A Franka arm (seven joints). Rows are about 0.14 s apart.
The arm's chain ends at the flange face. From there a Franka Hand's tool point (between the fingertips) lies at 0.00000 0.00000 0.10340 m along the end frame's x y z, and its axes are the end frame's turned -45 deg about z.
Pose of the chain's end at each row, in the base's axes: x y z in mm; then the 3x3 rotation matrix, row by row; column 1 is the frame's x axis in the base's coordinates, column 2 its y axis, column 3 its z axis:
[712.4 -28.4 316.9], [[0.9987 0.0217 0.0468], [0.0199 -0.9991 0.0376], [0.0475 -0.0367 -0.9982]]
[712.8 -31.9 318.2], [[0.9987 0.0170 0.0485], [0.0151 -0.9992 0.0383], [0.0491 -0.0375 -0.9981]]
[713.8 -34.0 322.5], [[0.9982 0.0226 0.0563], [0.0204 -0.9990 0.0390], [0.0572 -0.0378 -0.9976]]
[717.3 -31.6 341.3], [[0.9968 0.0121 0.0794], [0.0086 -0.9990 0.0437], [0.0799 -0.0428 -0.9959]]
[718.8 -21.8 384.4], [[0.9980 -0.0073 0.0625], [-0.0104 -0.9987 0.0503], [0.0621 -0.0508 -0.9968]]
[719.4 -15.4 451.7], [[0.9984 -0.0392 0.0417], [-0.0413 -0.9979 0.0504], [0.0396 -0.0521 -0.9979]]
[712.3 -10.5 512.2], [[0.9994 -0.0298 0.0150], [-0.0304 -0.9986 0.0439], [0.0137 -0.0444 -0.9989]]
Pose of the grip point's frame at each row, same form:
[717.2 -24.5 213.7], [[0.6908 0.7215 0.0468], [0.7205 -0.6924 0.0376], [0.0595 0.0076 -0.9982]]
[717.8 -27.9 215.0], [[0.6942 0.7182 0.0485], [0.7172 -0.6959 0.0383], [0.0612 0.0082 -0.9981]]
[719.6 -30.0 219.3], [[0.6899 0.7218 0.0563], [0.7208 -0.6920 0.0390], [0.0672 0.0137 -0.9976]]
[725.5 -27.1 238.3], [[0.6963 0.7134 0.0794], [0.7125 -0.7003 0.0437], [0.0868 0.0262 -0.9959]]
[725.3 -16.6 281.3], [[0.7109 0.7005 0.0625], [0.6988 -0.7135 0.0503], [0.0798 0.0080 -0.9968]]
[723.7 -10.2 348.5], [[0.7337 0.6783 0.0417], [0.6764 -0.7348 0.0504], [0.0648 -0.0088 -0.9979]]
[713.9 -6.0 408.9], [[0.7278 0.6856 0.0150], [0.6846 -0.7276 0.0439], [0.0411 -0.0217 -0.9989]]

